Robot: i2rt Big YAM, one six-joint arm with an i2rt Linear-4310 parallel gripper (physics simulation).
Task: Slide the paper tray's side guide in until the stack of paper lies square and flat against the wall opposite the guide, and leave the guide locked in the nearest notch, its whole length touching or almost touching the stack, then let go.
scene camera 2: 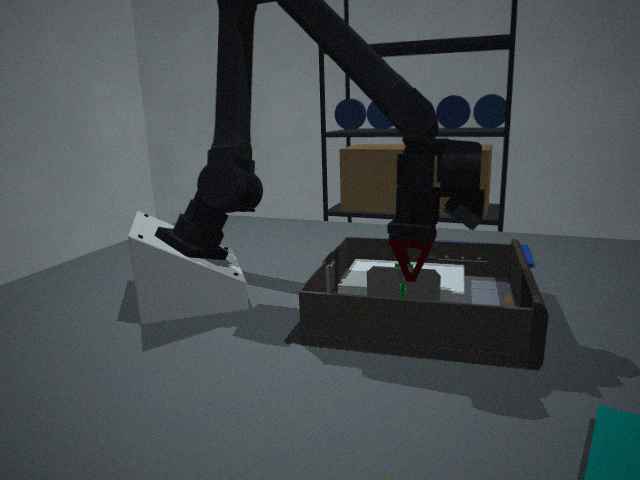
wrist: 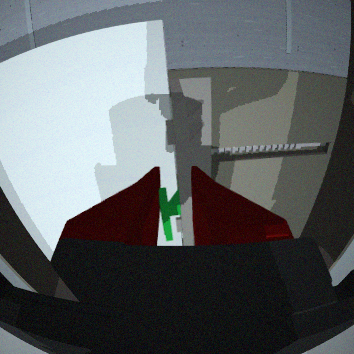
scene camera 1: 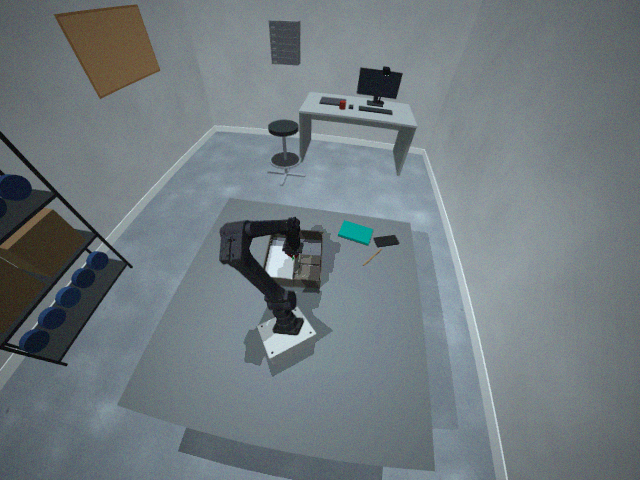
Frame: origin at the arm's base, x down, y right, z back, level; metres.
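Where they show: gripper, fingertip midpoint: [scene camera 2: 411,279] [wrist: 175,175] [scene camera 1: 294,257]; arm's base at its link origin: [scene camera 2: 191,247] [scene camera 1: 288,326].
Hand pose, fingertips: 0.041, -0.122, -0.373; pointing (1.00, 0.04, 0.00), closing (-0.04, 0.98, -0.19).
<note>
Each offset is from my fingertips to the centre of the thing, as dx, dy, dz. "spot": to the spot under its first point.
The open brown paper tray {+0.011, -0.007, -0.017} [scene camera 1: 321,258] [scene camera 2: 413,330] lies on the mat in front of the arm. A stack of white paper {+0.029, -0.067, +0.039} [scene camera 1: 279,258] [scene camera 2: 449,273] [wrist: 60,120] lies in it. The side guide {+0.013, -0.002, +0.014} [scene camera 2: 382,284] [wrist: 186,220], a thin upright grey plate with cut upper corners, stands along the stack's edge and looks touching or almost touching. A green lever {+0.013, -0.009, +0.016} [scene camera 2: 403,290] [wrist: 171,212] is at its middle. My gripper [scene camera 1: 292,255] [scene camera 2: 410,279] [wrist: 175,175] points down, one red finger on each side of guide and lever, shut on them. The stack's far edge is partly hidden in the scene views.
A notched slot {spot: +0.049, +0.085, -0.005} [wrist: 272,148] crosses the tray floor on the guide's other side. A teal box {+0.049, +0.280, -0.342} [scene camera 1: 355,232] [scene camera 2: 615,444], a black flat object {+0.054, +0.481, -0.346} [scene camera 1: 386,240] and a pencil {+0.055, +0.417, -0.193} [scene camera 1: 372,257] lie right of the tray. The arm's white base [scene camera 1: 286,341] [scene camera 2: 191,289] stands near the tray.
</note>
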